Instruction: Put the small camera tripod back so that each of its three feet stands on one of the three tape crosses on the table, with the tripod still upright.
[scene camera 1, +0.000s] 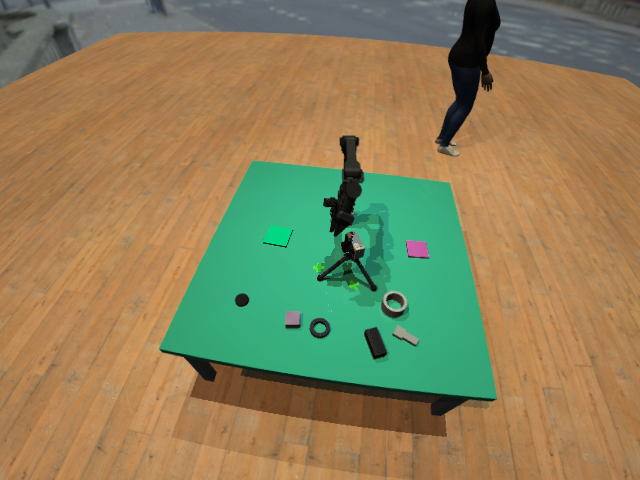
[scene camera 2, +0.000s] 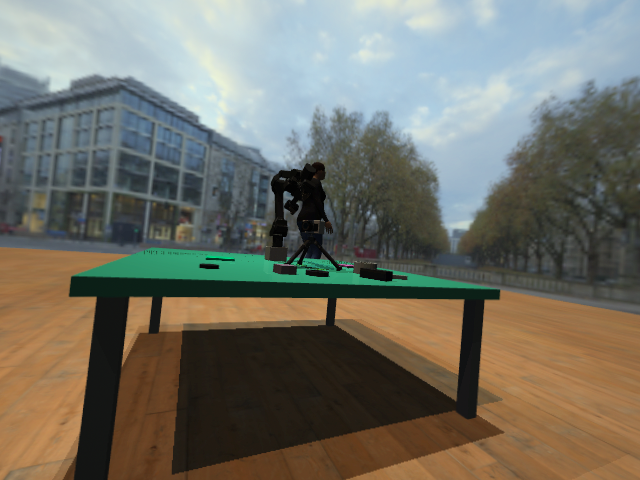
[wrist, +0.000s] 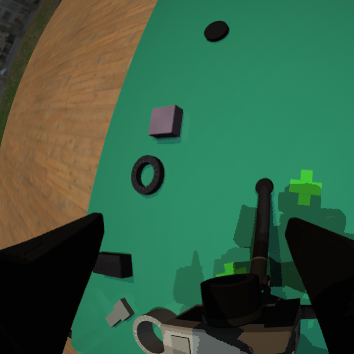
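Seen in the pictures: gripper, fingertip midpoint: (scene camera 1: 332, 234) (scene camera 2: 297, 208) (wrist: 199, 226); arm's base, link origin: (scene camera 2: 277, 247).
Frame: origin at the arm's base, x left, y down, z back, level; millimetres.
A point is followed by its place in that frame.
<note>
The black tripod (scene camera 1: 336, 266) {x 9, y -3, z -390 mm} (scene camera 2: 328, 255) {x 137, y 11, z -402 mm} (wrist: 262, 225) {x -9, y 3, z -387 mm} stands upright with a grey and black camera (scene camera 1: 356, 245) {x 78, y -144, z -376 mm} (scene camera 2: 312, 226) {x 54, y -112, z -383 mm} on top. One green tape cross (scene camera 1: 318, 267) {x -76, y 74, z -354 mm} (wrist: 305, 187) {x -74, y 74, z -354 mm} lies just beside the left foot, apart from it. Another cross (scene camera 1: 353, 285) {x 96, y 74, z -422 mm} lies between the two front feet, left of the right foot; part of it shows in the wrist view behind the camera. The third foot and third cross are hidden in scene camera 1. My gripper (scene camera 1: 334, 230) {x -22, y -186, z -374 mm} (wrist: 199, 226) {x -22, y -186, z -374 mm} is open and empty, above and behind the camera; the camera shows low between the fingers in the wrist view.
On the green table (scene camera 1: 222, 330) {x -397, y 75, z -743 mm} lie a tape roll (scene camera 1: 394, 303) {x 285, y 69, z -464 mm}, a grey piece (scene camera 1: 405, 335) {x 327, y 60, z -630 mm}, a black block (scene camera 1: 375, 342) {x 207, y 41, z -688 mm}, a black ring (scene camera 1: 312, 333) {x -39, y 61, z -687 mm}, a mauve block (scene camera 1: 292, 319) {x -128, y 46, z -650 mm}, a black disc (scene camera 1: 241, 299) {x -366, y 65, z -595 mm}, a green square (scene camera 1: 278, 236) {x -307, y 65, z -211 mm} and a magenta square (scene camera 1: 417, 249) {x 390, y 65, z -156 mm}.
</note>
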